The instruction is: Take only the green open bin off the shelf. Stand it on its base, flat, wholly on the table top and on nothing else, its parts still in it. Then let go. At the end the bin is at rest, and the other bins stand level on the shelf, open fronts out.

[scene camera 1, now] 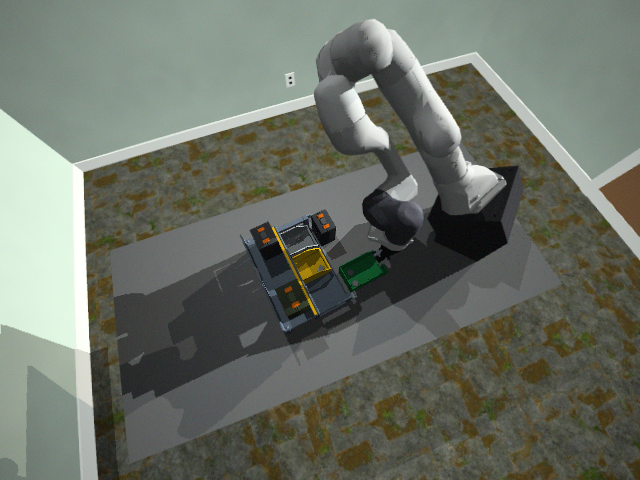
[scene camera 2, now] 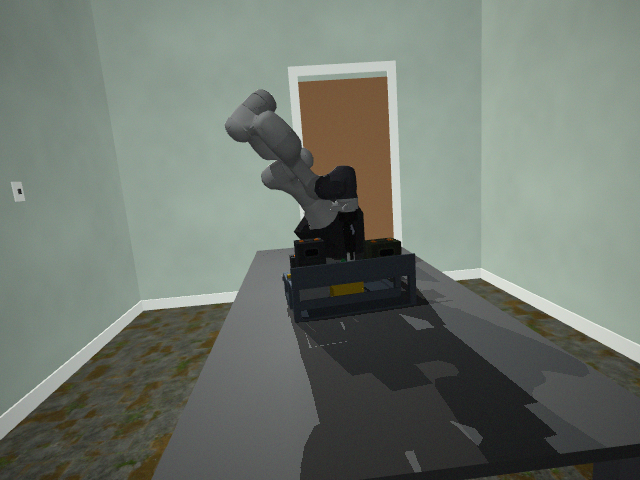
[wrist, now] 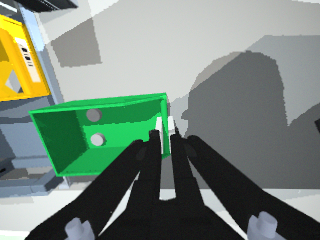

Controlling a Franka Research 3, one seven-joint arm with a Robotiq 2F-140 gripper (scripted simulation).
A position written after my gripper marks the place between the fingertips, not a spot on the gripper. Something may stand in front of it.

I see my gripper [wrist: 165,124], a green open bin [scene camera 1: 365,268] and a yellow bin [scene camera 1: 307,262].
The green open bin also shows in the wrist view [wrist: 64,129].
